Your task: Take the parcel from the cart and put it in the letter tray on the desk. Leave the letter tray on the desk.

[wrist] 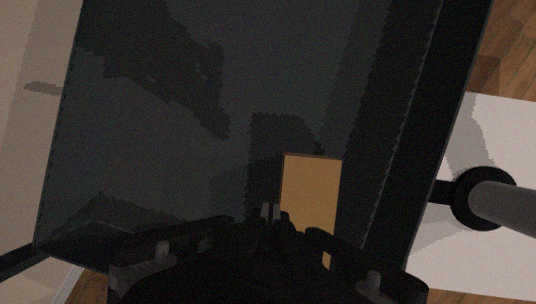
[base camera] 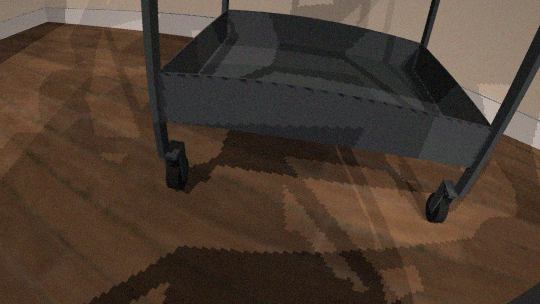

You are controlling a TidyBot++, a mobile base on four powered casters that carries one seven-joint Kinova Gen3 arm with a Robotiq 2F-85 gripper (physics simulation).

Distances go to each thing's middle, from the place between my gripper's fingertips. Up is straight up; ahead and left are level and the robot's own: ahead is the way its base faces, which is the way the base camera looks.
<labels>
I see the cardboard parcel (wrist: pixel 309 185) 40 mm behind my hand, 20 mm to the left of it and 50 mm below it.
</labels>
